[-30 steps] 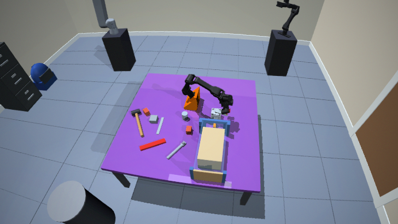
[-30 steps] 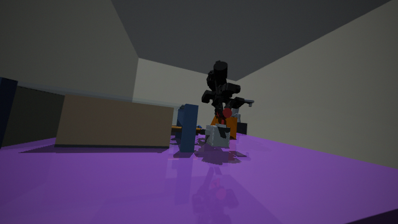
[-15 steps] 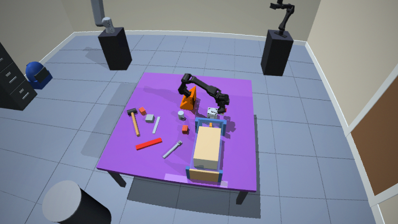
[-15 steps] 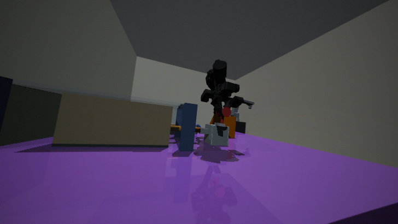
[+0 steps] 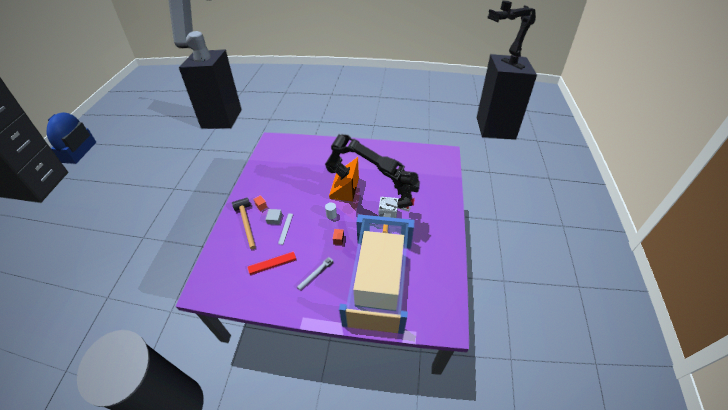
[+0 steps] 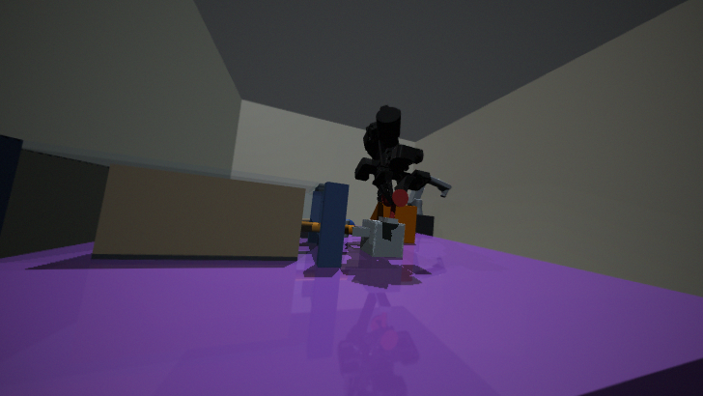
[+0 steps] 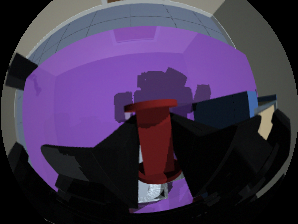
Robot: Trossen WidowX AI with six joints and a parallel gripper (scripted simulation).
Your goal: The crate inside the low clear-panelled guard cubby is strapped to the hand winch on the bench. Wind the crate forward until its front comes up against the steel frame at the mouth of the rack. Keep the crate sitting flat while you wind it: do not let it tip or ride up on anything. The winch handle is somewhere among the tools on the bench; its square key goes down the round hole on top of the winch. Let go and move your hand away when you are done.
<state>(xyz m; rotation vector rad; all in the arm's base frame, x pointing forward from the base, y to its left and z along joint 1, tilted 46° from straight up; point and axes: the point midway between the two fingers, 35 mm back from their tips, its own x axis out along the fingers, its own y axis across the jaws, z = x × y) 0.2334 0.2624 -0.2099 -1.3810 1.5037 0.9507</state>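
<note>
The red knob lies 20 mm to the right of my gripper tip. Round my gripper tip: grey bar (90 mm ahead, 630 mm to the right, 130 mm below); then grey winch (50 mm behind, 120 mm to the right, 100 mm below); then winch handle (10 mm behind, 50 mm to the right, 30 mm below).
</note>
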